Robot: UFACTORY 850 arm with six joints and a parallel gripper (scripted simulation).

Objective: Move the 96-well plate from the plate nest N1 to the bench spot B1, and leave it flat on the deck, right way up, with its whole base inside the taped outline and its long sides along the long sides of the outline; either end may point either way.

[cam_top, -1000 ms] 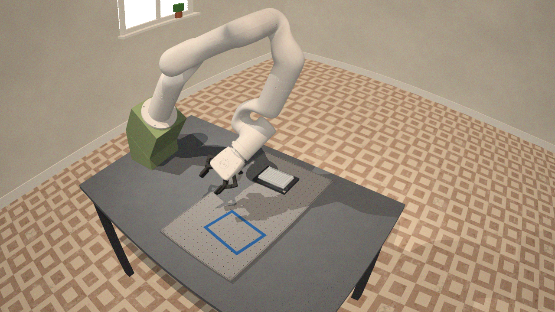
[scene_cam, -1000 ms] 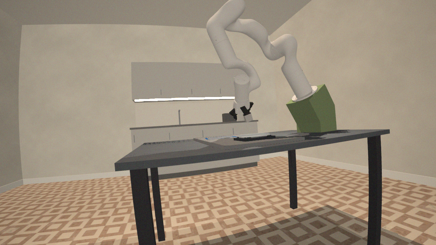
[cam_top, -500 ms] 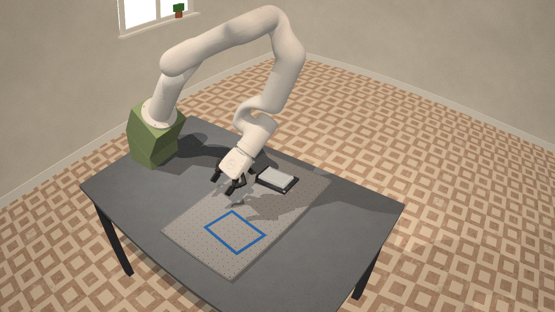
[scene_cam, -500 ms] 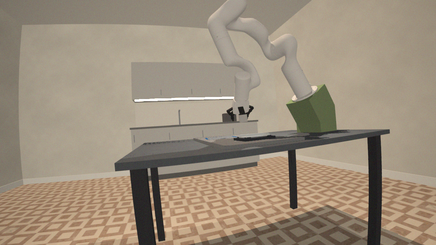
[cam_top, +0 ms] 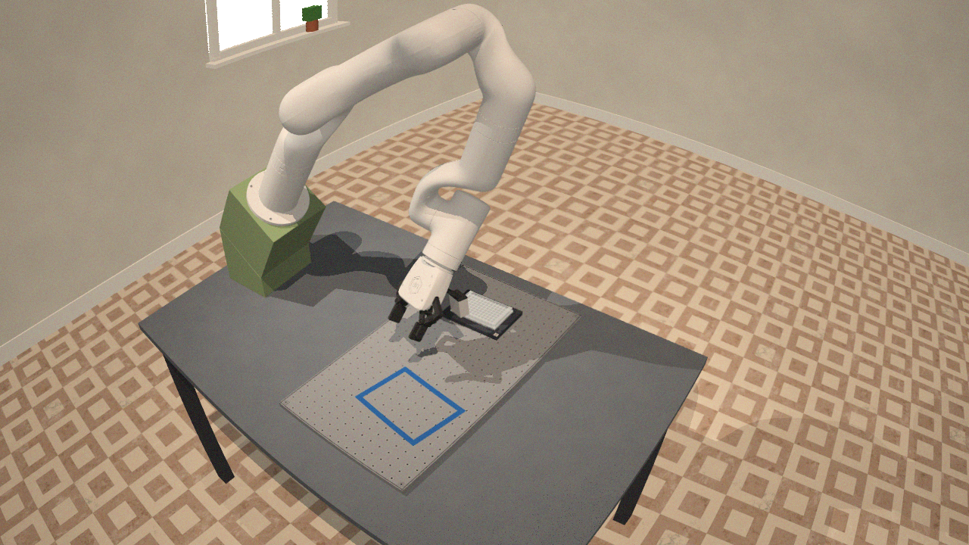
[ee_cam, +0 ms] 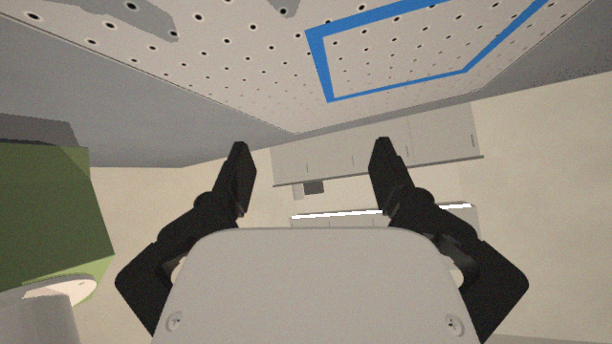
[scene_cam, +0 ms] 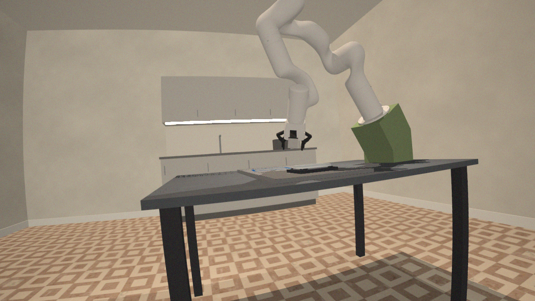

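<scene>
Right now the 96-well plate is 240 mm to the left of my hand and 90 mm below it. Also, from my hand: black plate nest 240 mm to the left, 100 mm below; then label 90 mm ahead, 200 mm to the left, 90 mm below.
</scene>
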